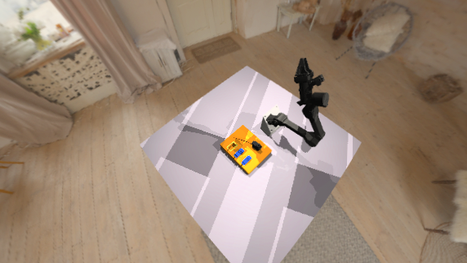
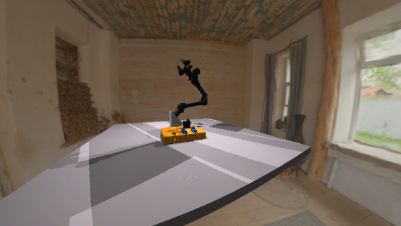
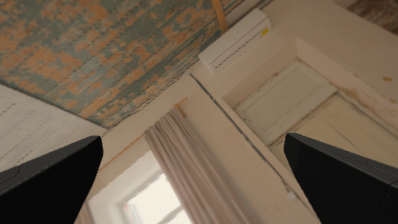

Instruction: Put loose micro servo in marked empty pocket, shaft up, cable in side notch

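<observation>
Right now the orange robot deck is 25 cm ahead of my gripper tip, 8 cm to the right of it and 65 cm below it.
</observation>
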